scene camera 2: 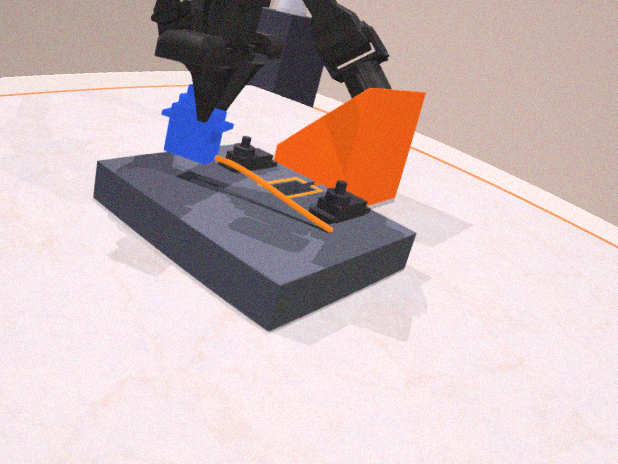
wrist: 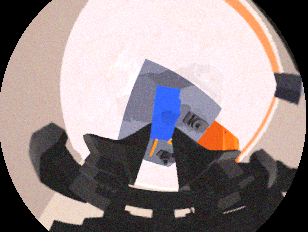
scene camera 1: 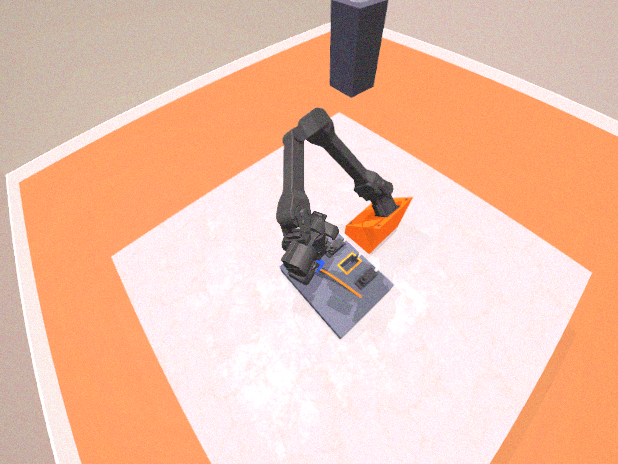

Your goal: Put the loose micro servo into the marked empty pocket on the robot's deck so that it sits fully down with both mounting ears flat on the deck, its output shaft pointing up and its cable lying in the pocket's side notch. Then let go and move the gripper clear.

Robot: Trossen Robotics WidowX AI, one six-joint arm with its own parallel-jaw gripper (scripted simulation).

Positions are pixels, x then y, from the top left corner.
Scene:
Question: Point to a blue micro servo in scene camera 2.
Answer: At 186, 136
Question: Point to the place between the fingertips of my gripper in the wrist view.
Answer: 161, 127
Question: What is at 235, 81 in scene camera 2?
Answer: My gripper.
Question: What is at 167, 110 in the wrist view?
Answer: A blue micro servo.

